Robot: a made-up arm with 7 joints.
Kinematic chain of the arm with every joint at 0, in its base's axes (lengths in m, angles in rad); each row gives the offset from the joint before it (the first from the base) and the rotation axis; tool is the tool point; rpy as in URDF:
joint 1: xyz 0 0 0.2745 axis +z
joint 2: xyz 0 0 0 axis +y
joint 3: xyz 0 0 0.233 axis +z
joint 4: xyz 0.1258 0 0 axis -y
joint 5: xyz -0.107 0 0.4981 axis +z
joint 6: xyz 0 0 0 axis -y
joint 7: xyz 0.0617 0 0 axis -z
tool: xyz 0 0 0 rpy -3.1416 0 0
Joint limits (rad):
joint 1: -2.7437..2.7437
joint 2: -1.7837..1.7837
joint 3: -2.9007..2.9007
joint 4: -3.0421..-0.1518
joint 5: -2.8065..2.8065
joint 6: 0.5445..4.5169
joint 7: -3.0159..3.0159
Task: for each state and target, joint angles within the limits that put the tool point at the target. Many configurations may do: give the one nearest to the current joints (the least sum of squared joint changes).
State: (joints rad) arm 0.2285 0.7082 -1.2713 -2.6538 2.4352 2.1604 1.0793
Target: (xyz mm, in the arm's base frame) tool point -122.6 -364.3 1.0
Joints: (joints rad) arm -0.0768 0.8255 -1.1683 -2.7852 2.4395 2.0927 1.0793
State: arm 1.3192 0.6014 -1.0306 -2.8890 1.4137 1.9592 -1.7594
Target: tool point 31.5 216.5 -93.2
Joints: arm 1.8786 0.2420 -0.2789 -3.0335 1.4151 1.8208 -1.7594
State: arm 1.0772 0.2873 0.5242 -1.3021 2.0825 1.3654 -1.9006
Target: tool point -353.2 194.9 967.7
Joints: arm 1.4544 -0.5836 0.6088 -1.2972 2.0617 1.2892 -1.9006
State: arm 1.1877 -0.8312 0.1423 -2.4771 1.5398 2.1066 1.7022
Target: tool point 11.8 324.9 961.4
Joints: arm 1.1971 -0.6899 0.1945 -1.5850 1.4719 1.9842 1.7022
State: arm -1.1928 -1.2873 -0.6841 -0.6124 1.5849 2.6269 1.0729
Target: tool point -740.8 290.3 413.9
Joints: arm -0.8081 -1.6282 -0.9383 -0.6808 1.5779 2.5852 1.0729
